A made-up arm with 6 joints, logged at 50 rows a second.
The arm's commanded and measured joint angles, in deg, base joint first. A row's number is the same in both.
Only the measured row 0 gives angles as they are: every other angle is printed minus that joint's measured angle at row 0.
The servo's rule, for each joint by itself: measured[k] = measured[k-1] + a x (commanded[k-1-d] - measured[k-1]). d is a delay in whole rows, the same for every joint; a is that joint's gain. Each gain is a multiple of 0.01, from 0.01 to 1. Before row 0 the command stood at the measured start. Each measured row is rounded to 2 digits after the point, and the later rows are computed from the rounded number. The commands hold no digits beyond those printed.
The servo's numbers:
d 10
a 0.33 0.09 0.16 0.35 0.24 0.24
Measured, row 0: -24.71, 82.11, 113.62, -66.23, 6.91, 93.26
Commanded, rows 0 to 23: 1.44, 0.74, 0.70, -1.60, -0.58, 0.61; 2.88, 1.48, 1.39, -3.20, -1.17, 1.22; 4.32, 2.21, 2.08, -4.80, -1.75, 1.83; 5.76, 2.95, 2.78, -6.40, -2.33, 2.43; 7.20, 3.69, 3.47, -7.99, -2.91, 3.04; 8.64, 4.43, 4.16, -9.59, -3.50, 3.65; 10.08, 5.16, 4.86, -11.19, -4.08, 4.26; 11.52, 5.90, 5.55, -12.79, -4.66, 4.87; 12.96, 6.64, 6.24, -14.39, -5.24, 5.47; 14.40, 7.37, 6.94, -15.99, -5.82, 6.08; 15.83, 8.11, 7.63, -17.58, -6.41, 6.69; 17.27, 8.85, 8.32, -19.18, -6.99, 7.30; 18.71, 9.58, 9.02, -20.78, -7.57, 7.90; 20.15, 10.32, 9.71, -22.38, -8.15, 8.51; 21.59, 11.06, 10.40, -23.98, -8.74, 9.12; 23.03, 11.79, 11.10, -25.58, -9.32, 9.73; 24.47, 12.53, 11.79, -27.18, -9.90, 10.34; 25.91, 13.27, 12.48, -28.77, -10.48, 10.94; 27.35, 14.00, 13.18, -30.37, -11.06, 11.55; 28.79, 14.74, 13.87, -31.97, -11.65, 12.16; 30.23, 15.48, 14.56, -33.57, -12.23, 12.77; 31.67, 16.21, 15.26, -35.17, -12.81, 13.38; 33.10, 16.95, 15.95, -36.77, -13.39, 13.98; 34.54, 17.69, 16.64, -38.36, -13.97, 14.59
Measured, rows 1 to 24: 0.00, 0.00, 0.00, 0.00, 0.00, 0.00; 0.00, 0.00, 0.00, 0.00, 0.00, 0.00; 0.00, 0.00, 0.00, 0.00, 0.00, 0.00; 0.00, 0.00, 0.00, 0.00, 0.00, 0.00; 0.00, 0.00, 0.00, 0.00, 0.00, 0.00; 0.00, 0.00, 0.00, 0.00, 0.00, 0.00; 0.00, 0.00, 0.00, 0.00, 0.00, 0.00; 0.00, 0.00, 0.00, 0.00, 0.00, 0.00; 0.00, 0.00, 0.00, 0.00, 0.00, 0.00; 0.00, 0.00, 0.00, 0.00, 0.00, 0.00; 0.48, 0.07, 0.11, -0.56, -0.14, 0.15; 1.27, 0.20, 0.31, -1.48, -0.39, 0.41; 2.28, 0.38, 0.59, -2.64, -0.72, 0.75; 3.43, 0.61, 0.94, -3.96, -1.11, 1.15; 4.67, 0.89, 1.34, -5.37, -1.54, 1.60; 5.98, 1.21, 1.79, -6.85, -2.01, 2.09; 7.33, 1.57, 2.28, -8.37, -2.51, 2.61; 8.71, 1.96, 2.80, -9.92, -3.03, 3.15; 10.11, 2.38, 3.35, -11.48, -3.56, 3.71; 11.53, 2.83, 3.92, -13.06, -4.10, 4.28; 12.95, 3.31, 4.51, -14.64, -4.65, 4.86; 14.38, 3.81, 5.12, -16.23, -5.21, 5.45; 15.81, 4.33, 5.74, -17.82, -5.78, 6.04; 17.24, 4.87, 6.38, -19.42, -6.35, 6.63
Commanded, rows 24 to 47: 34.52, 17.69, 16.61, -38.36, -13.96, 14.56; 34.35, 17.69, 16.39, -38.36, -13.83, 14.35; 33.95, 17.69, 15.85, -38.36, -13.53, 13.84; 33.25, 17.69, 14.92, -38.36, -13.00, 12.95; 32.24, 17.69, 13.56, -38.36, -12.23, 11.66; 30.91, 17.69, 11.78, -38.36, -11.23, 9.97; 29.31, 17.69, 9.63, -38.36, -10.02, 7.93; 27.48, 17.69, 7.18, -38.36, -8.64, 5.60; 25.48, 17.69, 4.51, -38.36, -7.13, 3.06; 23.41, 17.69, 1.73, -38.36, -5.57, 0.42; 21.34, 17.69, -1.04, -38.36, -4.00, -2.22; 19.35, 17.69, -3.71, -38.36, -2.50, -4.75; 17.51, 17.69, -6.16, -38.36, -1.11, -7.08; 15.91, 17.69, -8.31, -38.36, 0.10, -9.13; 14.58, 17.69, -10.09, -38.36, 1.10, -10.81; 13.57, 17.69, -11.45, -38.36, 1.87, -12.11; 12.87, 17.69, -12.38, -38.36, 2.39, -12.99; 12.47, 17.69, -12.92, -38.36, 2.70, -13.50; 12.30, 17.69, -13.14, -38.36, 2.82, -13.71; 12.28, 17.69, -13.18, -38.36, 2.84, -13.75; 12.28, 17.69, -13.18, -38.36, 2.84, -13.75; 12.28, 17.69, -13.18, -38.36, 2.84, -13.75; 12.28, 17.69, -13.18, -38.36, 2.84, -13.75; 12.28, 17.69, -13.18, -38.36, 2.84, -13.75
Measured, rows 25 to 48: 18.68, 5.43, 7.02, -21.02, -6.92, 7.23; 20.12, 6.00, 7.67, -22.62, -7.50, 7.83; 21.56, 6.59, 8.33, -24.22, -8.08, 8.43; 23.00, 7.19, 8.99, -25.81, -8.66, 9.03; 24.44, 7.80, 9.66, -27.41, -9.24, 9.63; 25.88, 8.42, 10.33, -29.01, -9.82, 10.24; 27.32, 9.06, 11.01, -30.61, -10.40, 10.85; 28.76, 9.70, 11.69, -32.21, -10.98, 11.46; 30.19, 10.35, 12.37, -33.81, -11.56, 12.06; 31.63, 11.01, 13.05, -35.40, -12.14, 12.67; 32.58, 11.61, 13.62, -36.44, -12.58, 13.12; 33.16, 12.16, 14.06, -37.11, -12.88, 13.42; 33.42, 12.66, 14.35, -37.55, -13.04, 13.52; 33.36, 13.11, 14.44, -37.83, -13.03, 13.38; 32.99, 13.52, 14.30, -38.02, -12.84, 12.97; 32.30, 13.90, 13.90, -38.14, -12.45, 12.25; 31.31, 14.24, 13.22, -38.22, -11.87, 11.21; 30.05, 14.55, 12.25, -38.27, -11.09, 9.86; 28.54, 14.83, 11.01, -38.30, -10.14, 8.23; 26.85, 15.09, 9.53, -38.32, -9.04, 6.36; 25.03, 15.32, 7.84, -38.33, -7.83, 4.30; 23.16, 15.53, 5.99, -38.34, -6.55, 2.13; 21.30, 15.72, 4.05, -38.35, -5.24, -0.08; 19.52, 15.90, 2.07, -38.35, -3.96, -2.25
